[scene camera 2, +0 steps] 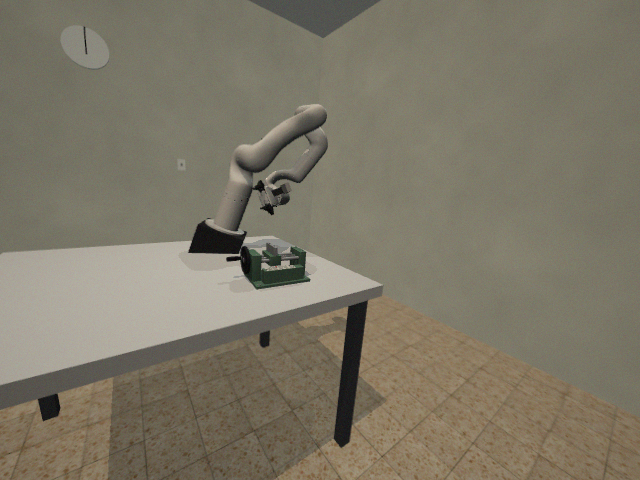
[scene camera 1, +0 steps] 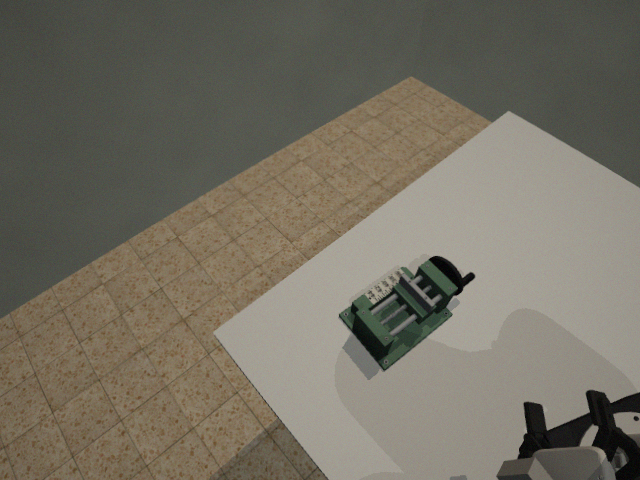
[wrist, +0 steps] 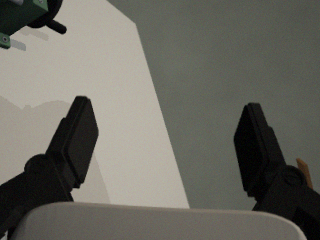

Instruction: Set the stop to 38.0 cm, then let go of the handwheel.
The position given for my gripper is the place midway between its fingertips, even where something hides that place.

I see my gripper point(scene camera 1: 562, 397) and a stop block point(scene camera 1: 418, 303).
My gripper also shows in the wrist view point(wrist: 166, 117).
